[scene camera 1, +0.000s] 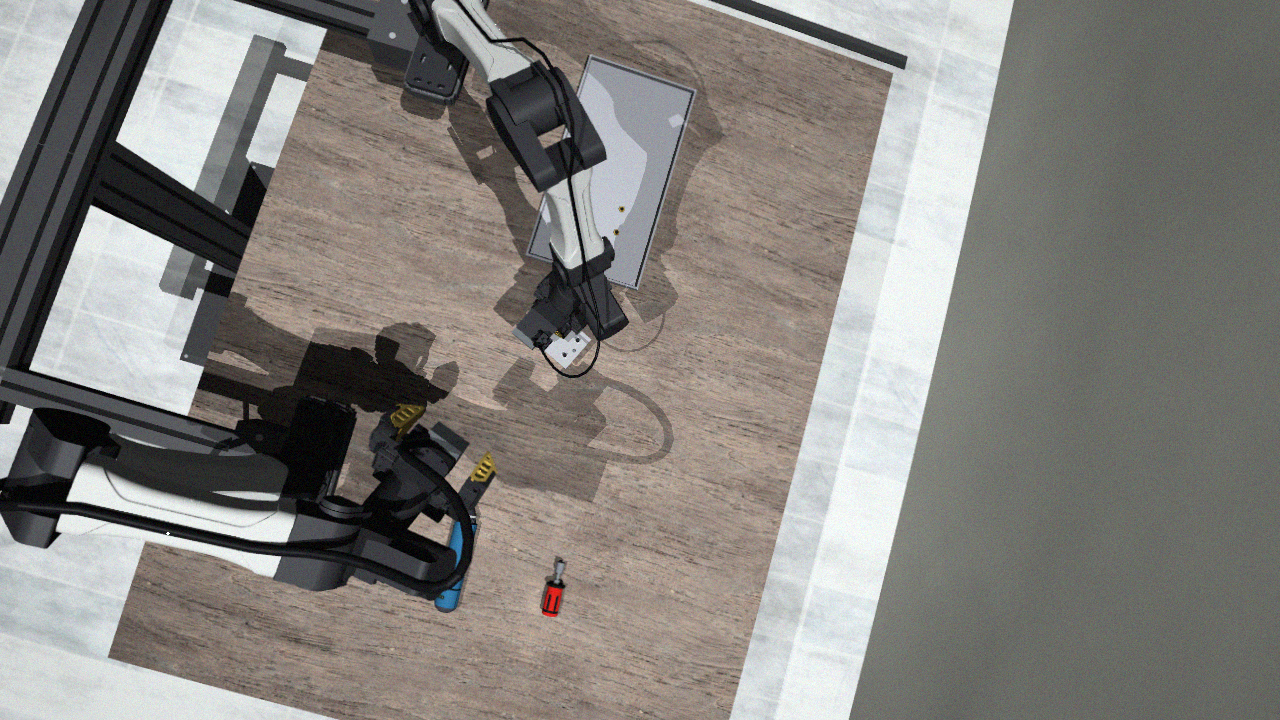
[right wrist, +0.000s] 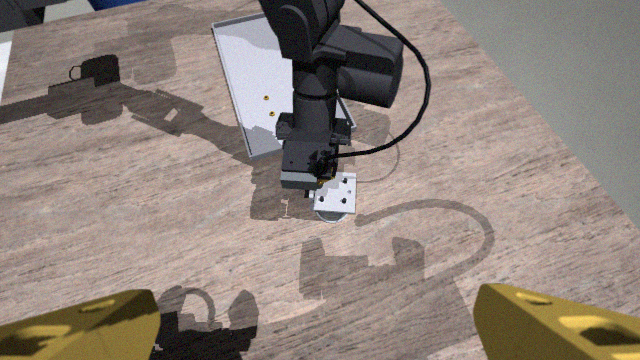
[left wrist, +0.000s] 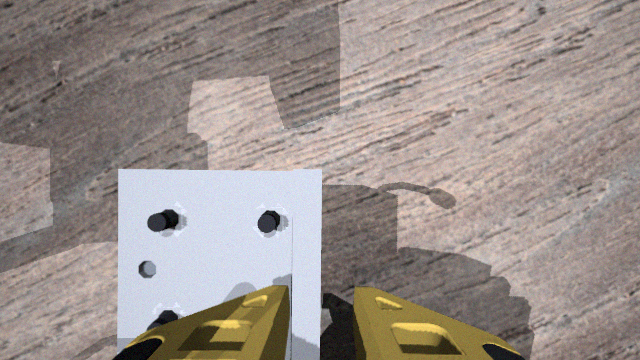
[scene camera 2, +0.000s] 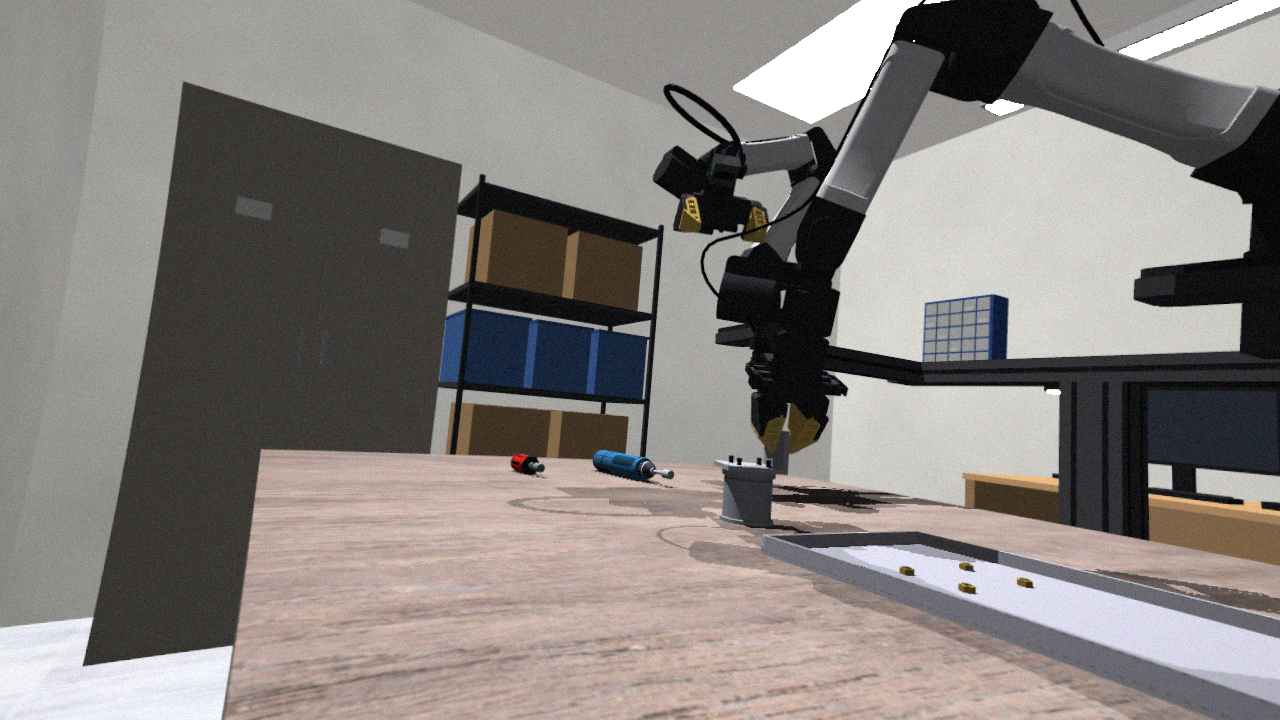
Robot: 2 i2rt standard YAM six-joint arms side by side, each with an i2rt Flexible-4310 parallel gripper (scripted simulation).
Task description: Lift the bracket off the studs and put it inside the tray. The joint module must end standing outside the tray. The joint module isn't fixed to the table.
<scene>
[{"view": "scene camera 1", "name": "left gripper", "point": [549,325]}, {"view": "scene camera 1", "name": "right gripper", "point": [455,431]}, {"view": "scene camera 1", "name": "tray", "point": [641,118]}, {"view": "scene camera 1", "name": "light grey bracket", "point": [559,346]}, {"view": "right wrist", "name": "left gripper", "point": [311,182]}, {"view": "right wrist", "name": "right gripper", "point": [316,301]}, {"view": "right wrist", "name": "tray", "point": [254,67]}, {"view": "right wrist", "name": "light grey bracket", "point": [333,191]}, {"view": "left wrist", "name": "left gripper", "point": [321,300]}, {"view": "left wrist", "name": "grey joint module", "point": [157,222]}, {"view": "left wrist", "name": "light grey bracket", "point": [216,252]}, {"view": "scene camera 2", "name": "left gripper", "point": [779,451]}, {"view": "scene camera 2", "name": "right gripper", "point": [728,232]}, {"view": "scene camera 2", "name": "light grey bracket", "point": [780,458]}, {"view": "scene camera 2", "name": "blue screwdriver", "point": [630,466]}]
</scene>
